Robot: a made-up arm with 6 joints. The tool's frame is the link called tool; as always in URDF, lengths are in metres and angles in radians. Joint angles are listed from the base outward.
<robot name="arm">
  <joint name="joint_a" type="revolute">
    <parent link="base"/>
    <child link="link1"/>
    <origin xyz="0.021 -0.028 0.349"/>
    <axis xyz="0 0 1"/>
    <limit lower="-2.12" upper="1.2"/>
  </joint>
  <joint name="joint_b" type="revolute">
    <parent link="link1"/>
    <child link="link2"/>
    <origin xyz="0.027 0 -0.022"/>
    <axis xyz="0.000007 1 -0.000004"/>
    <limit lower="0.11" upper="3"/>
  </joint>
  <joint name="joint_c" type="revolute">
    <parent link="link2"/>
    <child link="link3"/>
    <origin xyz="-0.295 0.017 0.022"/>
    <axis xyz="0.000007 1 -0.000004"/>
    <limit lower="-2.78" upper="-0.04"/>
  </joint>
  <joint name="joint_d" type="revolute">
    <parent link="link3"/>
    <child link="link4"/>
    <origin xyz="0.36 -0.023 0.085"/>
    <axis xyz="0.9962 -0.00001 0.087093"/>
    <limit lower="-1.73" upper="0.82"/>
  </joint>
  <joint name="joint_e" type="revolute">
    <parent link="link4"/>
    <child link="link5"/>
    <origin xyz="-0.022 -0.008 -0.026"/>
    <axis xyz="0.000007 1 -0.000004"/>
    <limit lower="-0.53" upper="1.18"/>
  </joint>
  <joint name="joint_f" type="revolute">
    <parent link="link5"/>
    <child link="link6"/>
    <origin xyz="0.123 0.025 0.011"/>
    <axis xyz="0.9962 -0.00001 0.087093"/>
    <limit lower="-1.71" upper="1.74"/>
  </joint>
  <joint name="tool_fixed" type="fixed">
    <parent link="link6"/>
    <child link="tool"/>
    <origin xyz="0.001 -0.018 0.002" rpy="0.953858 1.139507 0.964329"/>
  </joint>
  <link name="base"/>
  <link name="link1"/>
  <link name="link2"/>
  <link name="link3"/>
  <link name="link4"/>
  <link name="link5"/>
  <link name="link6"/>
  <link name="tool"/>
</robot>
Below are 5 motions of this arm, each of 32 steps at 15 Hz.
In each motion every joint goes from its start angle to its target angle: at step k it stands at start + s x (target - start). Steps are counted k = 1, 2, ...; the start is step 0. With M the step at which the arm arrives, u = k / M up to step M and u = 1 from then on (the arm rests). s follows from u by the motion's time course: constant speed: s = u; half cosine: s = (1 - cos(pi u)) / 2; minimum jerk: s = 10 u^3 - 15 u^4 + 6 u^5.
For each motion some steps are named. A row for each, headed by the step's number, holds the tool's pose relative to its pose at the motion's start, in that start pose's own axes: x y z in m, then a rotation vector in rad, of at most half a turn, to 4 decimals.
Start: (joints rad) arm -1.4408 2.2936 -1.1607 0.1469 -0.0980 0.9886
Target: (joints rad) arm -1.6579 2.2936 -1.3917 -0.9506 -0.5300 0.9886
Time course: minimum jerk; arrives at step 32
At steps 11, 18, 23, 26, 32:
11: -0.0330 0.0317 0.0063 -0.1783 -0.0237 -0.1820
18: -0.0843 0.0840 0.0060 -0.4687 -0.0457 -0.5089
23: -0.1123 0.1113 -0.0004 -0.6302 -0.0417 -0.7242
26: -0.1219 0.1198 -0.0036 -0.6843 -0.0358 -0.8059
32: -0.1270 0.1240 -0.0055 -0.7120 -0.0315 -0.8504

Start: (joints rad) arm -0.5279 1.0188 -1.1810 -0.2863 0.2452 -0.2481
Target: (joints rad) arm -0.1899 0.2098 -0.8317 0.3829 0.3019 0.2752
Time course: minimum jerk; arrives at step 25
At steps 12, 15, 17, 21, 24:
12: -0.0425 0.0390 -0.1184 -0.1583 -0.1681 0.5890
15: -0.0492 0.0492 -0.1749 -0.2724 -0.2094 0.8727
17: -0.0497 0.0529 -0.2067 -0.3487 -0.2201 1.0356
21: -0.0472 0.0554 -0.2454 -0.4544 -0.2184 1.2372
24: -0.0463 0.0556 -0.2527 -0.4764 -0.2160 1.2764

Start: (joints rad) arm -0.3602 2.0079 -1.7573 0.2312 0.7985 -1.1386
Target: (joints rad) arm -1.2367 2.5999 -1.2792 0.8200 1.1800 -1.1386
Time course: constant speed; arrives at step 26
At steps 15, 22, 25, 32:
15: 0.3615 -0.0523 0.0637 -0.2926 0.3728 0.9412
22: 0.4956 -0.0117 0.0492 -0.4388 0.3864 1.4349
25: 0.5406 0.0139 0.0400 -0.5032 0.3567 1.6493
32: 0.5539 0.0232 0.0368 -0.5248 0.3418 1.7206

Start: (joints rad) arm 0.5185 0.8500 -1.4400 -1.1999 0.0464 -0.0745
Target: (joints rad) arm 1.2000 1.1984 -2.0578 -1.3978 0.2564 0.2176
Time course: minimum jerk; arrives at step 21
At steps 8, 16, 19, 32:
8: -0.0360 -0.0074 0.0316 0.0083 -0.1078 0.1541
16: -0.1141 -0.0227 0.0782 0.0317 -0.3075 0.5379
19: -0.1241 -0.0247 0.0820 0.0347 -0.3297 0.5945
32: -0.1250 -0.0249 0.0823 0.0350 -0.3317 0.5995

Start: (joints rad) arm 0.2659 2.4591 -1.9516 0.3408 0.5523 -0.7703
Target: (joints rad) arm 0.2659 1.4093 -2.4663 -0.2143 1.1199 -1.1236
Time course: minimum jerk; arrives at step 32
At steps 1, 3, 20, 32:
1: -0.0002 0.0000 -0.0002 0.0000 -0.0003 -0.0003
3: -0.0047 0.0003 -0.0038 0.0004 -0.0062 -0.0081
20: -0.2366 0.0691 -0.5464 0.3860 -0.5439 -0.6842
32: -0.1734 0.1067 -0.7774 0.6653 -0.7044 -0.7955

